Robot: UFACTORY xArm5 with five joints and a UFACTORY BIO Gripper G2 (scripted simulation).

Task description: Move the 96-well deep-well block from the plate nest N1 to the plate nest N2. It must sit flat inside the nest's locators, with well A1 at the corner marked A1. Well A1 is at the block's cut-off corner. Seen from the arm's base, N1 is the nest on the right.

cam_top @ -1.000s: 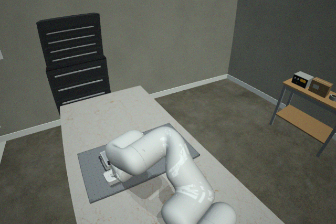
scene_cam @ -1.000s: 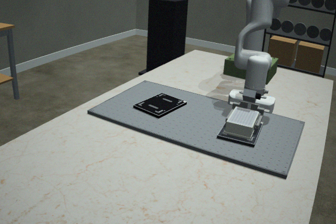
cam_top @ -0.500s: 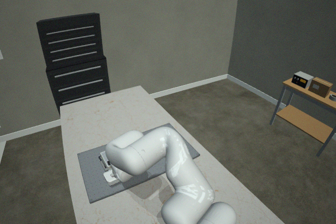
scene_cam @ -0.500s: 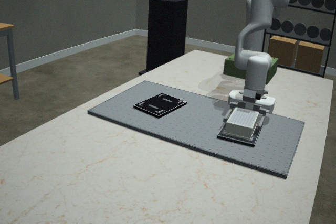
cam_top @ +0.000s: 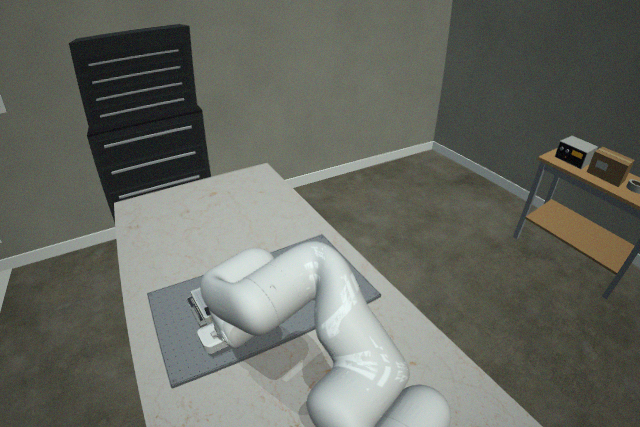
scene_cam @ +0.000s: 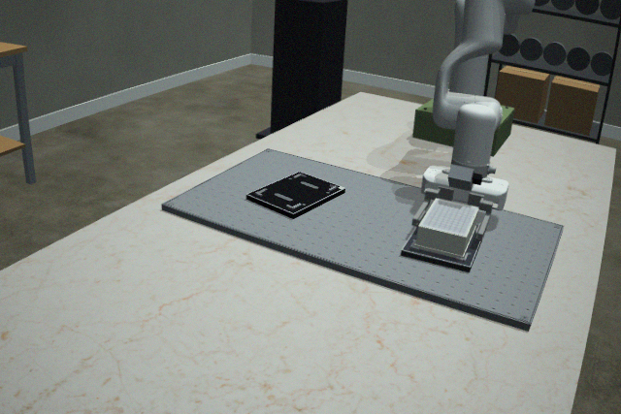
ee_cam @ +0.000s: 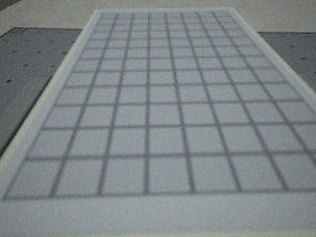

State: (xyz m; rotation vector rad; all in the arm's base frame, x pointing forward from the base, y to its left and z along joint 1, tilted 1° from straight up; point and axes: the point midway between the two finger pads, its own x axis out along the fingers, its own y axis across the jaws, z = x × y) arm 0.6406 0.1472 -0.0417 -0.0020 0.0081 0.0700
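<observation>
Now: hand 1 cm short of the white 96-well deep-well block. From my hand the other things lie so: plate nest N2 (2 cm below, 1 cm ahead); black plate nest N1 (31 cm to the right, 2 cm below, 1 cm behind).
</observation>
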